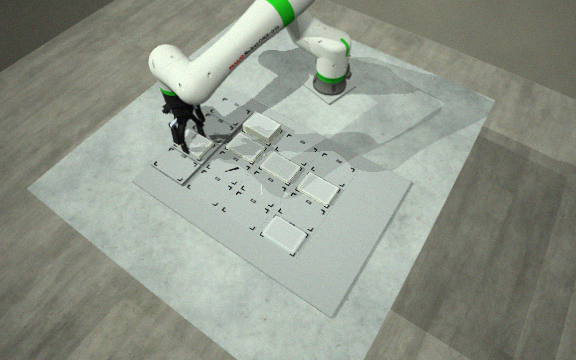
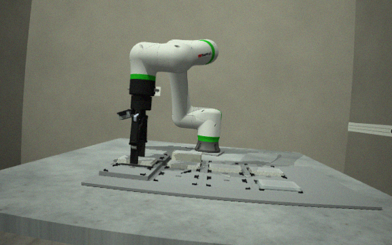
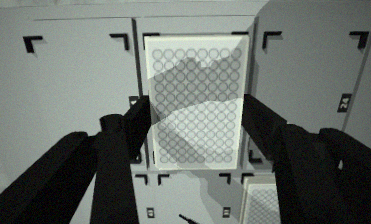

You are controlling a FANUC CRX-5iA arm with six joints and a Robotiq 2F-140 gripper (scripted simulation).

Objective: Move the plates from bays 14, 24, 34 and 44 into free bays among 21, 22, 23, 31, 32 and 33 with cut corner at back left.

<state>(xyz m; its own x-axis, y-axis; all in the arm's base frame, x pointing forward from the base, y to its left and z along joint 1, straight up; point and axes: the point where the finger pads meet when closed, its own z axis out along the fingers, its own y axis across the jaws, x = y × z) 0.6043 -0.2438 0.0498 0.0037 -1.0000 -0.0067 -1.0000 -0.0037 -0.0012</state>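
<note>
The thin black stick lies 18 cm to the left of my hand and 5 cm below it. From my hand the other things lie so: sealed deep-well block: 21 cm behind, 16 cm to the left, 3 cm below; then plate: 11 cm ahead, 49 cm to the left, 4 cm below; then white tip: 1 cm ahead, 33 cm to the left, 5 cm below.
</note>
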